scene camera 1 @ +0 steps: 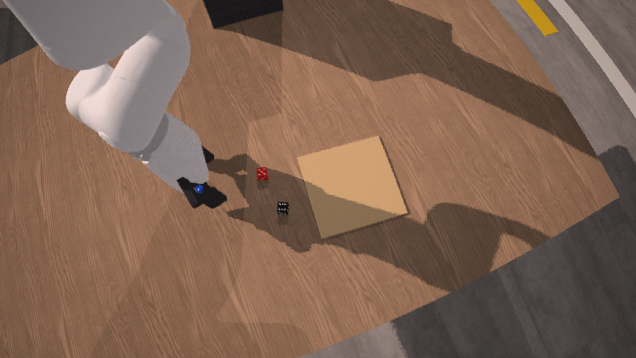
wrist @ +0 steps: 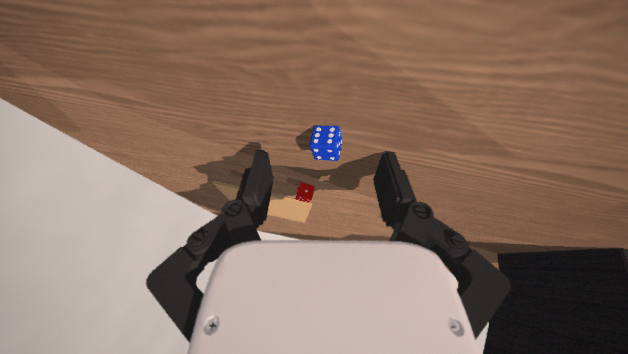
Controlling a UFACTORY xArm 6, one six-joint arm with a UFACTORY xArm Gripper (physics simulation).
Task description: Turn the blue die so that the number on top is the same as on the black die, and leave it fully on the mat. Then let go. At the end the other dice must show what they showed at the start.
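Places are measured from the arm's base along level axes (x ahead, y left, z up), in metres.
Where they show: gripper, fingertip midpoint: (scene camera 1: 213,181) (wrist: 324,165).
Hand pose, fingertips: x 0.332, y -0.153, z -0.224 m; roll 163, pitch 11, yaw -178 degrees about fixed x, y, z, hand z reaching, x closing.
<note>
Things, the pixels of their centre, and the offset from my fingertips.
- blue die, body centre: (wrist: 326,143) (scene camera 1: 200,187) 0.003 m down, 0.001 m ahead, 0.024 m right
- black die, body centre: (scene camera 1: 283,208) 0.003 m down, 0.082 m ahead, 0.092 m left
- tan mat, body centre: (scene camera 1: 351,185) (wrist: 267,205) 0.009 m down, 0.083 m ahead, 0.205 m left
- red die, body centre: (wrist: 304,192) (scene camera 1: 262,173) 0.003 m down, 0.016 m ahead, 0.080 m left
The blue die (scene camera 1: 199,189) (wrist: 326,143) rests on the wooden table, off the mat. In the wrist view it shows a six face toward the camera and a foreshortened face with four pips, apparently its top. My gripper (scene camera 1: 216,178) (wrist: 324,165) is open, its fingers wide apart. The die shows beyond the fingertips and is not held. In the scene view black gripper parts partly cover it. The black die (scene camera 1: 283,208) stands left of the tan mat (scene camera 1: 350,175) (wrist: 292,210); its upper face appears to show six. It is hidden in the wrist view.
The red die (scene camera 1: 262,174) (wrist: 304,192) stands on the table between the gripper and the mat, with five pips on top. A black block (scene camera 1: 245,11) (wrist: 560,300) stands at the table's back. Arm shadows cross the dice area and part of the mat.
</note>
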